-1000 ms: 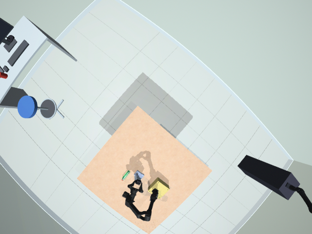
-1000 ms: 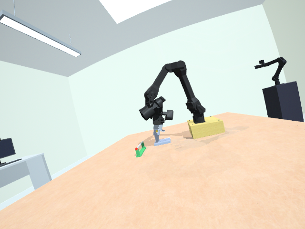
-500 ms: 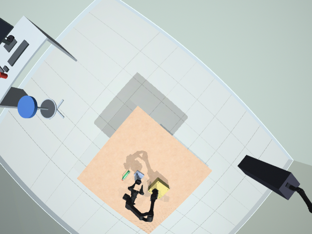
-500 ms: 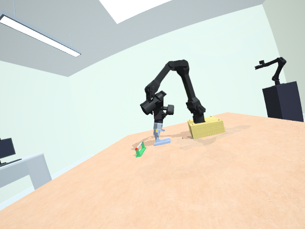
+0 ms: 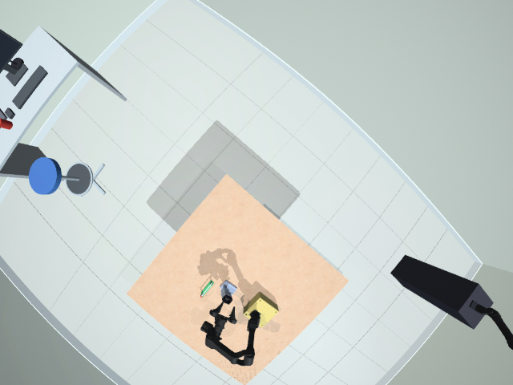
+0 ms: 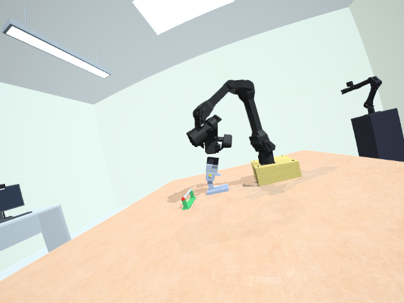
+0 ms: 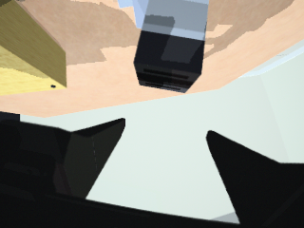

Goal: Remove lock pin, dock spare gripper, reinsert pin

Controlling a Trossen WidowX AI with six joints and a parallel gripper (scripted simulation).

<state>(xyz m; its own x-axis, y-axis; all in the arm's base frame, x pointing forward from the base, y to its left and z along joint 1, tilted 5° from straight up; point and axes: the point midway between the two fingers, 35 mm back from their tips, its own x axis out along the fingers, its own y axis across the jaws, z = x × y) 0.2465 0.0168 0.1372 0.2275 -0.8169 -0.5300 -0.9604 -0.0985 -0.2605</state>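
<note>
Right now the green stand is 14 cm ahead of my gripper tip, 14 cm to the left of it and 20 cm below it. The rest, counted from my gripper tip: mount 3 cm ahead, 2 cm to the left, 17 cm below; then spare gripper 2 cm ahead, 2 cm to the left, 10 cm below.
</note>
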